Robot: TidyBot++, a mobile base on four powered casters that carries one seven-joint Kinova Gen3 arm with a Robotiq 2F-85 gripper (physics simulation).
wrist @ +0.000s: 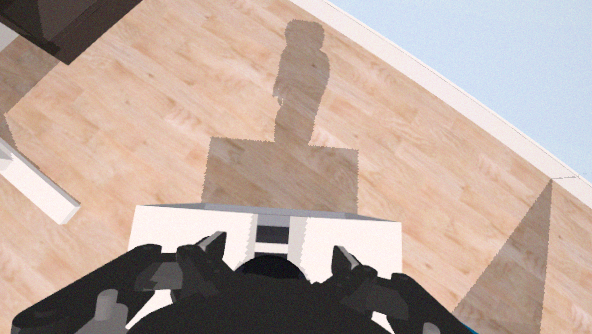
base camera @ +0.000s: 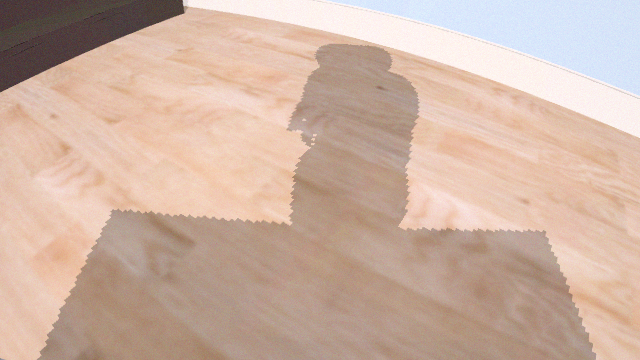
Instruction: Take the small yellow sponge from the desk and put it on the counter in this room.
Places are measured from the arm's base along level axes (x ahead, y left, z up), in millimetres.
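Pixels of known places: gripper, fingertip midpoint: (wrist: 279, 250).
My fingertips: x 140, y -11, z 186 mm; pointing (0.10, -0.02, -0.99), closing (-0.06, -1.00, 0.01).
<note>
Behind a point stands the place of what it marks.
My gripper (wrist: 279, 250) @[x 140, y -11, z 186 mm] is open in the wrist view, its two black fingers wide apart above the white top of my own base, with no object between them. The small yellow sponge, the desk and the counter cannot be made out in either view.
A dark brown piece of furniture (base camera: 75, 37) @[x 1002, y 742, z -341 mm] (wrist: 95, 30) @[x 833, y 846, z -368 mm] stands at the upper left. A white bar-like piece (wrist: 42, 187) lies at the left in the wrist view. A light blue wall (base camera: 550, 35) @[x 855, y -498, z -248 mm] (wrist: 510, 65) @[x 693, y -776, z -138 mm] with a white baseboard (base camera: 450, 52) @[x 955, y -301, z -362 mm] (wrist: 440, 90) @[x 721, y -702, z -360 mm] runs along the upper right.
</note>
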